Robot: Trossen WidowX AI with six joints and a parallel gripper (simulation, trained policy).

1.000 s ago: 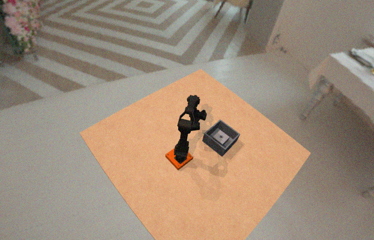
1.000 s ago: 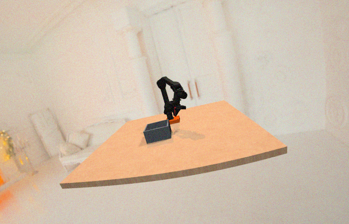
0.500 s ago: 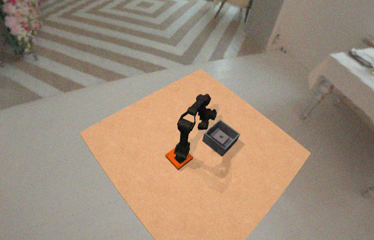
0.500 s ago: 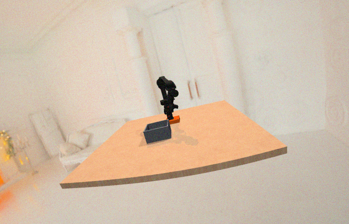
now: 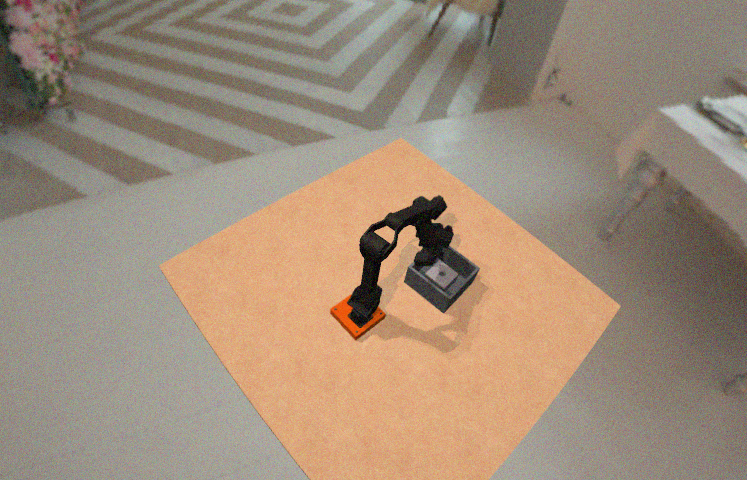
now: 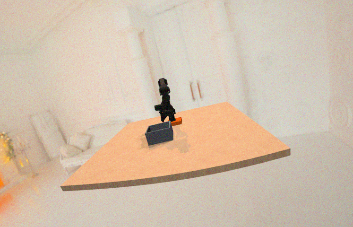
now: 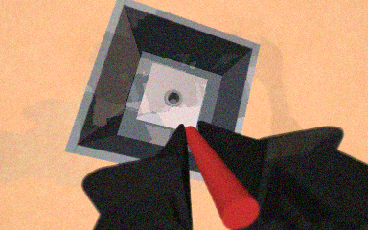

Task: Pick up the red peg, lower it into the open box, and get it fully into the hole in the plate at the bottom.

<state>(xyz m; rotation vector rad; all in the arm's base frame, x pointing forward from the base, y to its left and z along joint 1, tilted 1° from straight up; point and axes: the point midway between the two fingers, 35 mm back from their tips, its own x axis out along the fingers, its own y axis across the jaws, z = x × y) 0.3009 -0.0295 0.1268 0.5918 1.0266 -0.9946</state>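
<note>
Right now the red peg is 3 cm above my gripper tip, 2 cm to the left of it and 1 cm behind it. From my gripper tip the other things lie so: grey box (10 cm below, 3 cm to the right, 3 cm ahead); then pale plate (8 cm below, 3 cm to the right, 3 cm ahead).
</note>
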